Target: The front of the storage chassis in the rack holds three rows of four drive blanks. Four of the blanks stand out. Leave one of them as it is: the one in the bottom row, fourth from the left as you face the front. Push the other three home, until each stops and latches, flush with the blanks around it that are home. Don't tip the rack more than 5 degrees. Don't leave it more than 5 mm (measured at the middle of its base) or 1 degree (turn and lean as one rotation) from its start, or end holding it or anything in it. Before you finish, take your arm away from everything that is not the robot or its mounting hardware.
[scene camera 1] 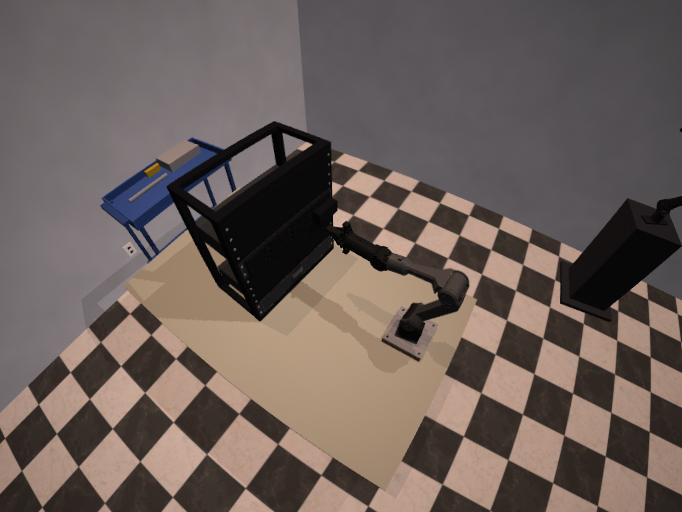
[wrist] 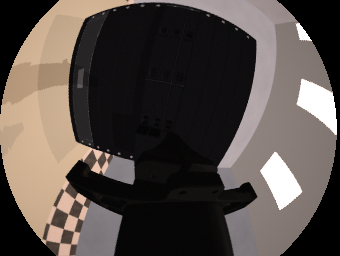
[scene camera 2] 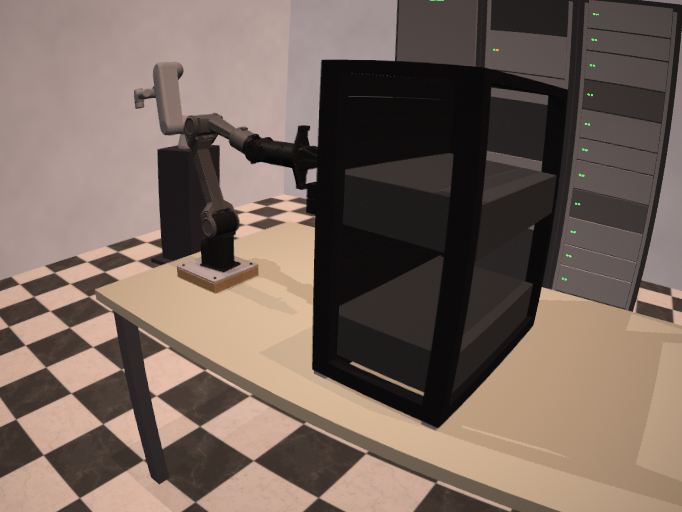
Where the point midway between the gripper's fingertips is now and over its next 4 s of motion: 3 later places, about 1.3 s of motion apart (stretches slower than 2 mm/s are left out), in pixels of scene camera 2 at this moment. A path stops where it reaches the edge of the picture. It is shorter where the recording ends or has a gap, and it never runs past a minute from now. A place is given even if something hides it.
The gripper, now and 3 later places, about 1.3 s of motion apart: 330, 162; 298, 179; 325, 186; 334, 188
